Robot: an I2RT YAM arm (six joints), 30 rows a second.
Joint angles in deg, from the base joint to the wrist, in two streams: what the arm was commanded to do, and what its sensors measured. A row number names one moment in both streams.
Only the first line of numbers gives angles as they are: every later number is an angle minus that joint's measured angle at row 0.
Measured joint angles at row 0:
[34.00 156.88 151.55 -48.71 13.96 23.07]
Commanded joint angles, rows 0 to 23:
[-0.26 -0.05 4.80 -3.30 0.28 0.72]
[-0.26 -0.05 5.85 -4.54 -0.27 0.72]
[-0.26 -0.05 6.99 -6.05 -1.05 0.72]
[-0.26 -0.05 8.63 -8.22 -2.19 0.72]
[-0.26 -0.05 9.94 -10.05 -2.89 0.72]
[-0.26 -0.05 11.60 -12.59 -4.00 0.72]
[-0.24 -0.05 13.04 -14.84 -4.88 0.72]
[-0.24 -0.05 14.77 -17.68 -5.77 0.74]
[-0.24 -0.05 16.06 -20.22 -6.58 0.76]
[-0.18 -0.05 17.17 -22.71 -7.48 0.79]
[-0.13 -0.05 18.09 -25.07 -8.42 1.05]
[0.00 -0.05 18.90 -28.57 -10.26 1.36]
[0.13 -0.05 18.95 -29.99 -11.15 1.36]
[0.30 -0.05 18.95 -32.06 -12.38 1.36]
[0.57 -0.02 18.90 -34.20 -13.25 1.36]
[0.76 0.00 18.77 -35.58 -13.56 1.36]
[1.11 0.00 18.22 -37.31 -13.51 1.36]
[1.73 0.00 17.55 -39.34 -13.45 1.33]
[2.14 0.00 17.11 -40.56 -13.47 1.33]
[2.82 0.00 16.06 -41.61 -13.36 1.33]
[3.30 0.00 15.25 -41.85 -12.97 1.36]
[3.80 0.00 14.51 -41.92 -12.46 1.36]
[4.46 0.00 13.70 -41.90 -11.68 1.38]
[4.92 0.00 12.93 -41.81 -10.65 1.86]
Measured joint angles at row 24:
[2.42 0.04 15.21 -41.66 -12.05 0.66]
